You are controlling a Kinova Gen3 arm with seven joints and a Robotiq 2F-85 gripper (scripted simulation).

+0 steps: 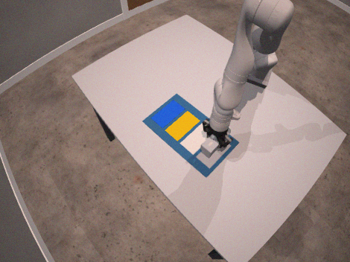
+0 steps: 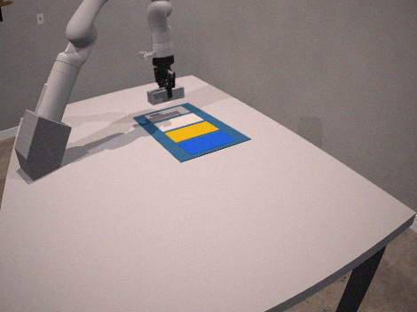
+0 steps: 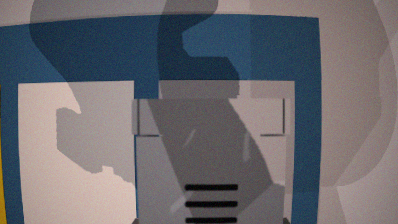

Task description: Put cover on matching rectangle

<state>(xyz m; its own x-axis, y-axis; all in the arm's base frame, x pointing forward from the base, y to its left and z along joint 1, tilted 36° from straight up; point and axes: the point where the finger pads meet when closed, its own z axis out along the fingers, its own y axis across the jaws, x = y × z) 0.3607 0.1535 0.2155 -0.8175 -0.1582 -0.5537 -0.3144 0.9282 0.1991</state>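
The dark blue mat is 110 mm to the right of my hand, 90 mm ahead of it and 80 mm below it.
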